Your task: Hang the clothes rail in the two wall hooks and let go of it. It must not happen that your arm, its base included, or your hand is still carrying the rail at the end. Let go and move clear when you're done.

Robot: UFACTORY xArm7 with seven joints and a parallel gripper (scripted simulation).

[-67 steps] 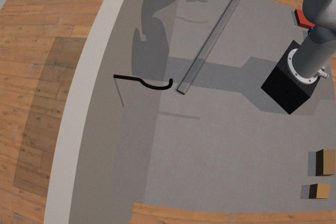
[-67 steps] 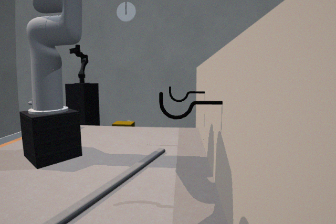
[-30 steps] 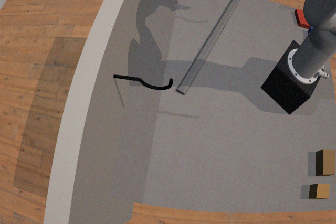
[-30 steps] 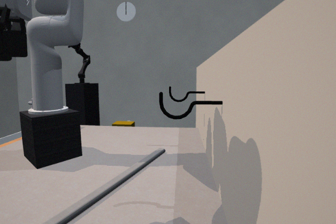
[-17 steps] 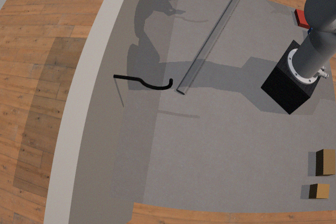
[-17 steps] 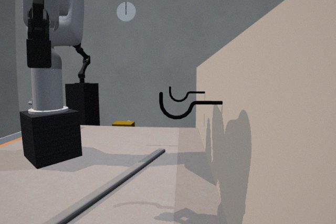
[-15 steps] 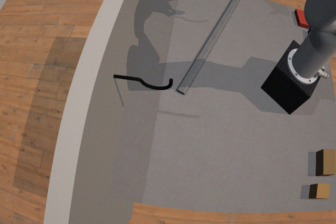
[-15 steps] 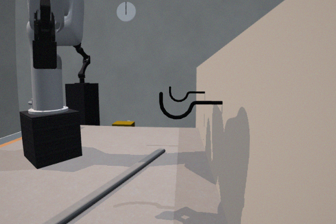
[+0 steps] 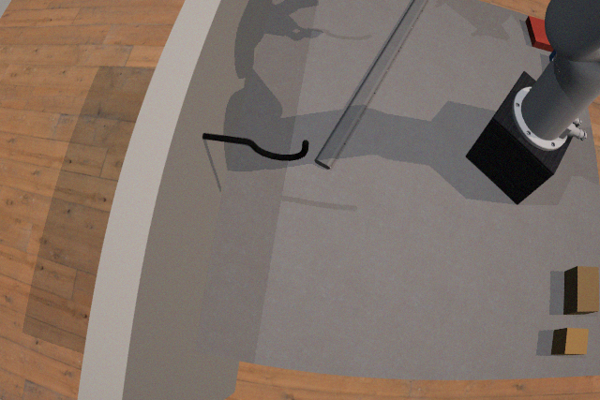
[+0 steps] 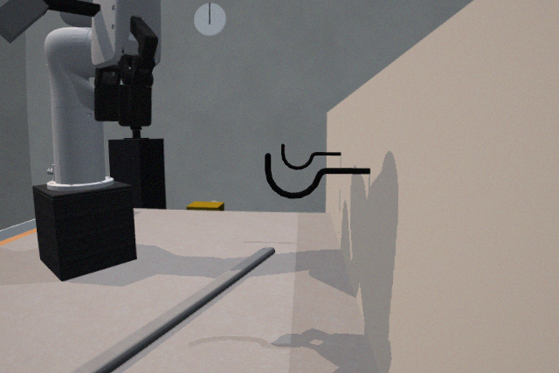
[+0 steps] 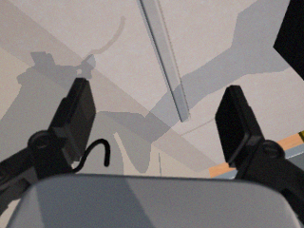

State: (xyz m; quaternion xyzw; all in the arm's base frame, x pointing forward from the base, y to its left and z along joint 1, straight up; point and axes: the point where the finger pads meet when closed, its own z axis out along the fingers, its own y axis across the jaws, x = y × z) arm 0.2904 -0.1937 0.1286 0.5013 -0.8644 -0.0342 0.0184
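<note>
The clothes rail lies 28 cm below my hand, 10 cm to the left of it and 2 cm ahead of it. From my hand the other things lie so: red box 39 cm behind, 27 cm below, 21 cm to the right; then beige wall 49 cm below, 31 cm to the left, 26 cm ahead.
</note>
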